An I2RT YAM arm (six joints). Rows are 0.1 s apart.
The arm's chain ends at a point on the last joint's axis. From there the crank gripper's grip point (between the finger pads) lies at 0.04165 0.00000 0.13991 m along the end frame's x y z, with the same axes.
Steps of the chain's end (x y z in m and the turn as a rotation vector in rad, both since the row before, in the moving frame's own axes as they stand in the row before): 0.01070, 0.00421, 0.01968, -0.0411, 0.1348, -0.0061; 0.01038, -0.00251, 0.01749, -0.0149, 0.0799, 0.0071; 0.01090, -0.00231, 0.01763, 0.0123, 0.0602, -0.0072; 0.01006, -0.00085, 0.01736, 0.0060, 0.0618, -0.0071; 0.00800, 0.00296, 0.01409, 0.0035, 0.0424, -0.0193; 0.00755, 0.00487, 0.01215, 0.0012, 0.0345, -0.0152; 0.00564, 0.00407, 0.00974, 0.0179, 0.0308, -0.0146; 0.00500, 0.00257, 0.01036, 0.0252, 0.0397, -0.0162; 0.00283, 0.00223, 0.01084, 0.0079, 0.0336, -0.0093
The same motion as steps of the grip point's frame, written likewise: 0.02914, 0.00952, 0.01270, -0.0411, 0.1348, -0.0061; 0.02141, -0.00012, 0.01370, -0.0149, 0.0799, 0.0071; 0.01923, -0.00434, 0.01486, 0.0123, 0.0602, -0.0072; 0.01862, -0.00201, 0.01452, 0.0060, 0.0618, -0.0071; 0.01388, 0.00161, 0.01220, 0.0035, 0.0424, -0.0193; 0.01234, 0.00403, 0.01063, 0.0012, 0.0345, -0.0152; 0.00991, 0.00094, 0.00836, 0.0179, 0.0308, -0.0146; 0.01049, -0.00165, 0.00854, 0.0252, 0.0397, -0.0162; 0.00750, 0.00072, 0.00936, 0.0079, 0.0336, -0.0093
